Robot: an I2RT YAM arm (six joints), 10 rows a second.
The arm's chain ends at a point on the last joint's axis. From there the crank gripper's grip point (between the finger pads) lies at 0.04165 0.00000 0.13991 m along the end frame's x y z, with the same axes.
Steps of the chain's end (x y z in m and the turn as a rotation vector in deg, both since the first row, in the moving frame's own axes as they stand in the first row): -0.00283, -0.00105, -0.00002, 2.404, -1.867, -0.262; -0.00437, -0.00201, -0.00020, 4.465, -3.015, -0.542; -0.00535, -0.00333, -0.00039, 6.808, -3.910, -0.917; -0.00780, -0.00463, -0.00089, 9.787, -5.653, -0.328
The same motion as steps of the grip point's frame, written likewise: -0.00742, -0.00713, 0.00114, 2.404, -1.867, -0.262; -0.01183, -0.01334, 0.00136, 4.465, -3.015, -0.542; -0.01510, -0.02066, 0.00109, 6.808, -3.910, -0.917; -0.02179, -0.02892, 0.00046, 9.787, -5.653, -0.328
